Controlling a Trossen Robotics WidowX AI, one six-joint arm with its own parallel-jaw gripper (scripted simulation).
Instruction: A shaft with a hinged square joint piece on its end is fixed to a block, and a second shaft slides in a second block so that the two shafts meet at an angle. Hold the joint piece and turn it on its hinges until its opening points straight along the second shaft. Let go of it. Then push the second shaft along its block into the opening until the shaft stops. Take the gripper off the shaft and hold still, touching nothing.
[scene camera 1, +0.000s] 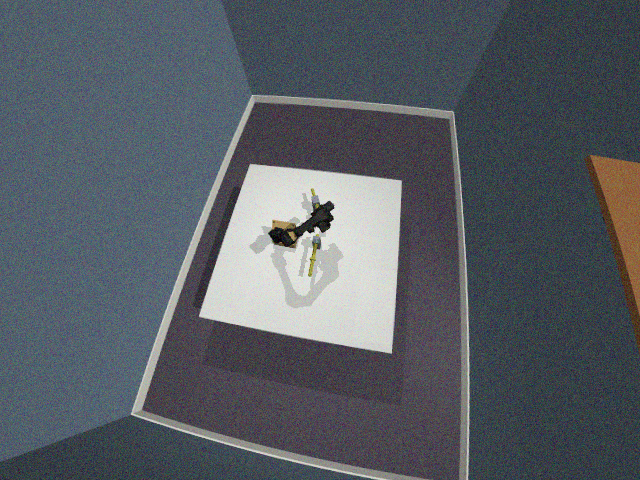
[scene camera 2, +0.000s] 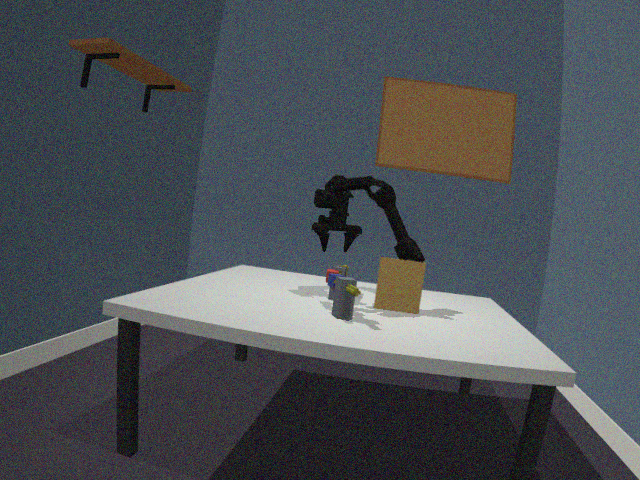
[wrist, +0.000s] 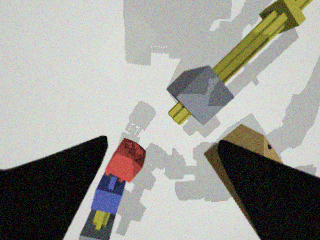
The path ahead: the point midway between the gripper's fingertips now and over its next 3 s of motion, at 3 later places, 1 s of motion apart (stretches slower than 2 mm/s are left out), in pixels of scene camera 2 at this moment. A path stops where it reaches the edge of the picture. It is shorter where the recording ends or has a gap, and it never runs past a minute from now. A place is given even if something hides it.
My gripper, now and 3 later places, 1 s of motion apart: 334, 252; 332, 262; 331, 279; 330, 286
